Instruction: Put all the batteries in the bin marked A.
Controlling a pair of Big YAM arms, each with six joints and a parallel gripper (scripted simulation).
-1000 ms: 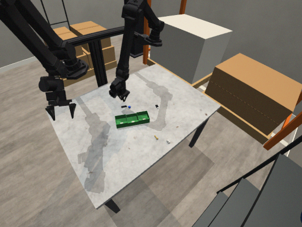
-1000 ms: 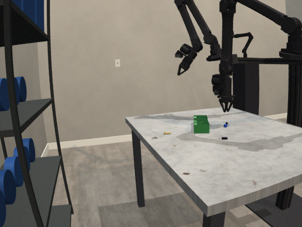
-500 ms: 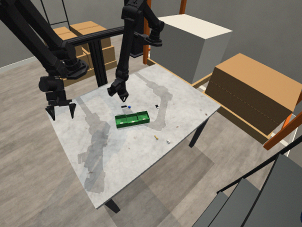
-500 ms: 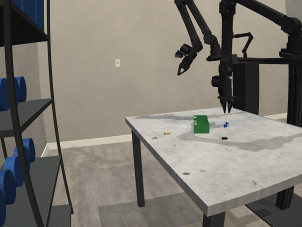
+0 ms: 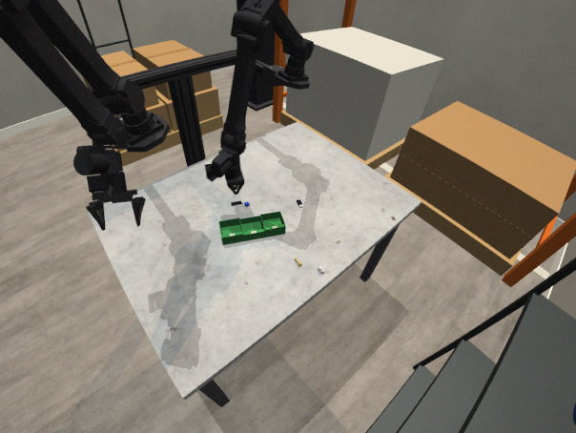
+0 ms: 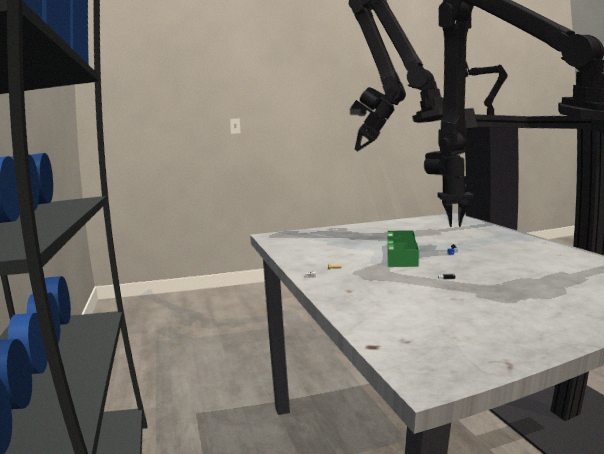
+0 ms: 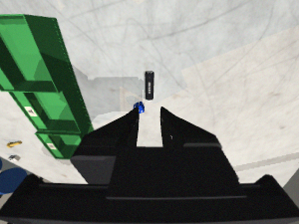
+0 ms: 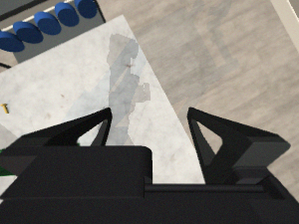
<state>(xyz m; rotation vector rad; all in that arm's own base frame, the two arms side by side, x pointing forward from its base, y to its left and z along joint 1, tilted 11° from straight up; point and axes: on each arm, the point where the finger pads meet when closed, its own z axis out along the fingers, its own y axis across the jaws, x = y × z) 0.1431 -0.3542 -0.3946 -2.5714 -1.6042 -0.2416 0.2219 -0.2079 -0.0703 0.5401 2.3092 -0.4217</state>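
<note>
The black battery lies 8 cm below my left hand. The rest, counted from my left hand: yellow screw: 40 cm ahead, 8 cm below, 2 cm to the right; blue piece: 7 cm below, 4 cm ahead, 3 cm to the left; green three-compartment bin: 16 cm ahead, 6 cm below, 5 cm to the right.
</note>
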